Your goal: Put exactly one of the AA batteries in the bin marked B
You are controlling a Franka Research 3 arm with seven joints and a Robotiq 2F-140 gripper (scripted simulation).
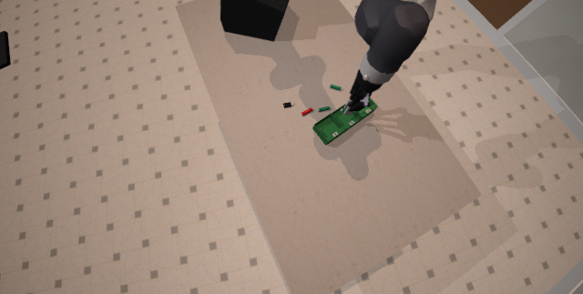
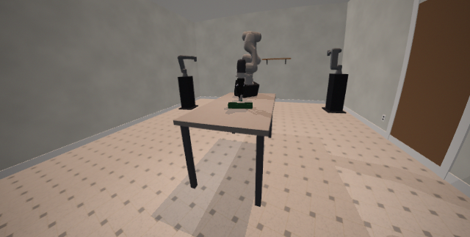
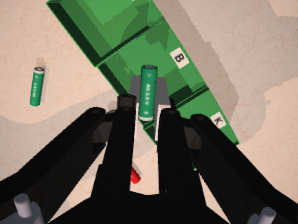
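The green AA battery lies 30 mm below my hand. Also, from my hand: black part: 160 mm behind, 160 mm to the right, 100 mm below; then red cell: 90 mm behind, 110 mm to the right, 90 mm below; then green bin: 10 mm ahead, 80 mm below.
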